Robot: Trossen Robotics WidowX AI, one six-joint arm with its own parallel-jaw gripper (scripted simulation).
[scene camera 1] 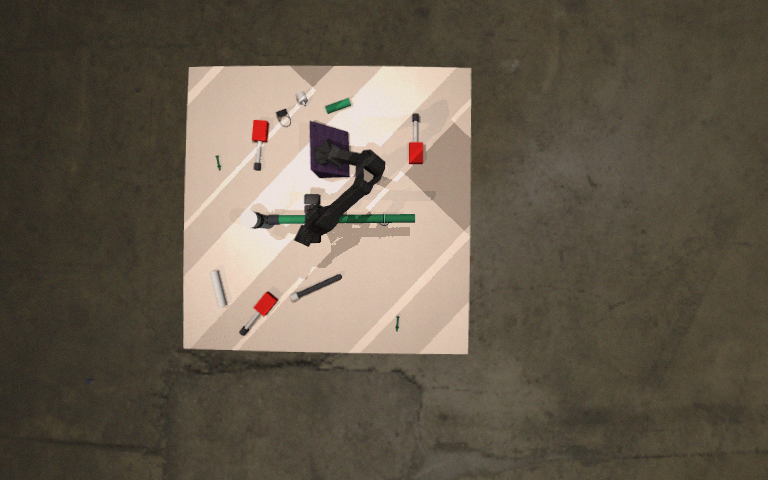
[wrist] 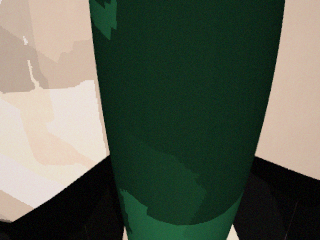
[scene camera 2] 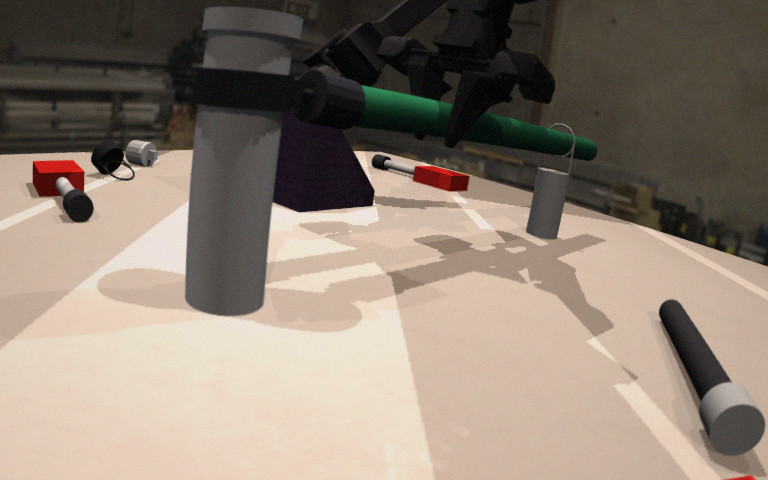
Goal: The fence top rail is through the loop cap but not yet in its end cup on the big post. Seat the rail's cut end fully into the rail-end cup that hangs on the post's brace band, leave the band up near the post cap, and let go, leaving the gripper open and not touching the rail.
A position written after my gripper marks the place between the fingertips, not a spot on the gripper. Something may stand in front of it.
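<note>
You'd see my gripper [scene camera 2: 433, 142] here, and my gripper is in the wrist view too [wrist: 170, 159]. There's a rail [scene camera 2: 386, 110], and that rail is also visible in the wrist view [wrist: 184, 97] and in scene camera 1 [scene camera 1: 355, 218]. And there's a grey post [scene camera 2: 235, 151].
</note>
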